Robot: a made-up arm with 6 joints. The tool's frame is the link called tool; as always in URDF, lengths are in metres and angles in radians. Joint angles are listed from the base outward. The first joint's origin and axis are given. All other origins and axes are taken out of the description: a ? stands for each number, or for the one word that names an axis. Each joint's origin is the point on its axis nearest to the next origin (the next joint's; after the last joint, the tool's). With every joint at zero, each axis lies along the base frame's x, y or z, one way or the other. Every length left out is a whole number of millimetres.
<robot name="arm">
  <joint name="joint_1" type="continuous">
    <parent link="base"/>
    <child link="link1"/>
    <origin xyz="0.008 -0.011 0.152" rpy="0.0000 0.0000 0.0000"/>
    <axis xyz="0 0 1"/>
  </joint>
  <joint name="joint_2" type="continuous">
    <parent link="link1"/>
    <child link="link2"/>
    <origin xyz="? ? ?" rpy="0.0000 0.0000 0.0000"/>
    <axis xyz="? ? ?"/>
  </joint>
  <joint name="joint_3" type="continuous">
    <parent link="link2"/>
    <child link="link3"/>
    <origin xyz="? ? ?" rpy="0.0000 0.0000 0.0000"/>
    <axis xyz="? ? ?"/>
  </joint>
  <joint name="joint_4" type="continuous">
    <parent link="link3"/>
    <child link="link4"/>
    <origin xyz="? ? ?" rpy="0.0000 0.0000 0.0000"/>
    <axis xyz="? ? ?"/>
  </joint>
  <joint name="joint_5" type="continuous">
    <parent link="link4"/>
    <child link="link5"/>
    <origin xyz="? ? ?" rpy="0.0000 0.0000 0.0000"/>
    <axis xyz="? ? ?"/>
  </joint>
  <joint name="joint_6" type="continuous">
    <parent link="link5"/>
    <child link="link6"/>
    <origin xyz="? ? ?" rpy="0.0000 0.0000 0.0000"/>
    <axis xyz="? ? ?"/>
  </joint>
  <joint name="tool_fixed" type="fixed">
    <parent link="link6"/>
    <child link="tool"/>
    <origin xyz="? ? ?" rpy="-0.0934 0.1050 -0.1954"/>
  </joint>
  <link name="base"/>
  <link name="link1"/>
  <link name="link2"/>
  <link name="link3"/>
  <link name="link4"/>
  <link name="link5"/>
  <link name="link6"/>
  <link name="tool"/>
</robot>
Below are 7 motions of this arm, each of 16 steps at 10 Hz.
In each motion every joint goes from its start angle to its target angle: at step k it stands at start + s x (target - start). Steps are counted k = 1, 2, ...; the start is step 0. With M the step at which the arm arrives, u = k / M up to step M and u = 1 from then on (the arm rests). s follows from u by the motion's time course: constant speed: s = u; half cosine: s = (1 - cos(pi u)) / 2; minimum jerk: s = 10 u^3 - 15 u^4 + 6 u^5.
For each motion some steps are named. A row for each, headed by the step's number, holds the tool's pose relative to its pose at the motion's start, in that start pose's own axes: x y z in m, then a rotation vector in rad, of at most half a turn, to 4 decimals.
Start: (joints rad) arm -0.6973 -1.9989 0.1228 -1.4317 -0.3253 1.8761
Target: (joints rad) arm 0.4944 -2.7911 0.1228 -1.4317 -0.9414 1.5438
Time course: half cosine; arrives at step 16
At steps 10, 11, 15, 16:
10: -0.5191 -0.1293 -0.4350 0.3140 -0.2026 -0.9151
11: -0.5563 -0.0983 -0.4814 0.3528 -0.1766 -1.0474
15: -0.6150 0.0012 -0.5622 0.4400 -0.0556 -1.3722
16: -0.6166 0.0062 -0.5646 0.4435 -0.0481 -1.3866

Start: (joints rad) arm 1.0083 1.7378 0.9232 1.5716 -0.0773 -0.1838
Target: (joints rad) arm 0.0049 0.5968 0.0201 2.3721 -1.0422 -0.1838
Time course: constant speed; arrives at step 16
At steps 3, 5, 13, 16:
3: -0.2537 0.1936 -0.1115 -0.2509 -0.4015 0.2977
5: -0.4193 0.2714 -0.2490 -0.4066 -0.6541 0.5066
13: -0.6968 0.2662 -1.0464 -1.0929 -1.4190 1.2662
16: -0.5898 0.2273 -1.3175 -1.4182 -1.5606 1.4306

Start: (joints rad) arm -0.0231 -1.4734 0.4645 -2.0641 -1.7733 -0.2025
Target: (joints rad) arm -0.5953 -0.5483 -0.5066 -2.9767 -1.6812 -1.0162
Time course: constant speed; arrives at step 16
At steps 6, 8, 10, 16:
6: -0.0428 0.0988 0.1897 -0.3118 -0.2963 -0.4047
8: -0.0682 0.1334 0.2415 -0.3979 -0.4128 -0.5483
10: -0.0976 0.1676 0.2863 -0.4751 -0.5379 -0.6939
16: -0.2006 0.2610 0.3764 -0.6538 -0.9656 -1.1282

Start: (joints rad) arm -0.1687 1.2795 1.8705 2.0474 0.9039 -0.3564
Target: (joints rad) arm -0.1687 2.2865 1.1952 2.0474 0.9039 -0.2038
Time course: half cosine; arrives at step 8
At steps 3, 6, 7, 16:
3: -0.0588 -0.0957 0.0272 0.0595 -0.0239 0.1238
6: -0.1239 -0.3159 0.0312 0.1634 -0.0743 0.3411
7: -0.1287 -0.3647 0.0241 0.1840 -0.0856 0.3840
16: -0.1297 -0.3821 0.0210 0.1912 -0.0897 0.3991

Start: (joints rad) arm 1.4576 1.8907 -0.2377 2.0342 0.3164 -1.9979
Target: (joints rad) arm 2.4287 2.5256 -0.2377 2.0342 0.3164 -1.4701
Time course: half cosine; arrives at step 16
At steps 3, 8, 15, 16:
3: 0.0387 0.0850 0.0069 -0.0931 0.0356 0.0563
8: 0.2313 0.4800 -0.0899 -0.5178 0.2856 0.2733
15: 0.4612 0.7653 -0.4211 -0.9051 0.7091 0.3677
16: 0.4657 0.7679 -0.4288 -0.9110 0.7183 0.3675

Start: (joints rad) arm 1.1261 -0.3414 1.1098 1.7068 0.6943 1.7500
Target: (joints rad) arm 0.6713 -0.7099 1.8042 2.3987 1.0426 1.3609
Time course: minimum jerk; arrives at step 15
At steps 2, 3, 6, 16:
2: -0.0022 0.0007 -0.0026 -0.0004 0.0003 0.0013
3: -0.0067 0.0022 -0.0080 -0.0015 0.0014 0.0039
6: -0.0331 0.0126 -0.0465 -0.0208 0.0249 0.0158
16: -0.0782 0.0463 -0.1682 -0.1717 0.2046 -0.0400

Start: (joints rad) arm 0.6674 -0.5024 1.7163 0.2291 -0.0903 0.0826
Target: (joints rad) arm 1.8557 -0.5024 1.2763 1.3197 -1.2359 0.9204
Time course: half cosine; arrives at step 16
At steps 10, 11, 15, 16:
10: -0.1690 0.1338 -0.1524 -0.4876 -0.6547 1.8417
11: -0.1718 0.1370 -0.1712 -0.4639 -0.6686 2.0933
15: -0.1685 0.1476 -0.2186 -0.2606 -0.6353 2.6838
16: -0.1681 0.1482 -0.2209 -0.2458 -0.6315 2.7086

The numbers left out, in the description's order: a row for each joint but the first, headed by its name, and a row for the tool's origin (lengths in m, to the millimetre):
joint_2: xyz -0.028 0.093 0.000, axis 0 1 0
joint_3: xyz 0.013 0.000 0.319, axis 0 1 0
joint_4: xyz -0.028 0.000 0.517, axis 0 0 1
joint_5: xyz -0.010 -0.043 0.000, axis 0 1 0
joint_6: xyz -0.005 0.000 0.165, axis 0 0 1
tool: xyz -0.026 0.008 0.000

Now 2 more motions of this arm.
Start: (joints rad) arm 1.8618 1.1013 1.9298 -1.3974 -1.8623 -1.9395
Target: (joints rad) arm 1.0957 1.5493 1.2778 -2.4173 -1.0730 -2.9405
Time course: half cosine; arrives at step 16
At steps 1, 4, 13, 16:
1: 0.0010 0.0032 -0.0021 -0.0040 -0.0058 -0.0120
4: 0.0142 0.0477 -0.0373 -0.0575 -0.0942 -0.1844
13: 0.0590 0.2228 -0.3780 -0.1719 -0.8377 -1.1021
16: 0.0586 0.2305 -0.4249 -0.1557 -0.9450 -1.1819

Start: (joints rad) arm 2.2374 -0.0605 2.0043 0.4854 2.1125 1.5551
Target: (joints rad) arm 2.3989 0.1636 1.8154 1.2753 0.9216 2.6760
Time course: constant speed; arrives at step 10
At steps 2, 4, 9, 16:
2: 0.0229 0.0528 0.0091 -0.2409 0.0912 0.1277
4: 0.0527 0.1031 0.0122 -0.4539 0.2491 0.2912
9: 0.1351 0.2104 -0.0083 -0.7781 0.8681 0.8292
16: 0.1492 0.2283 -0.0167 -0.7986 1.0192 0.9534

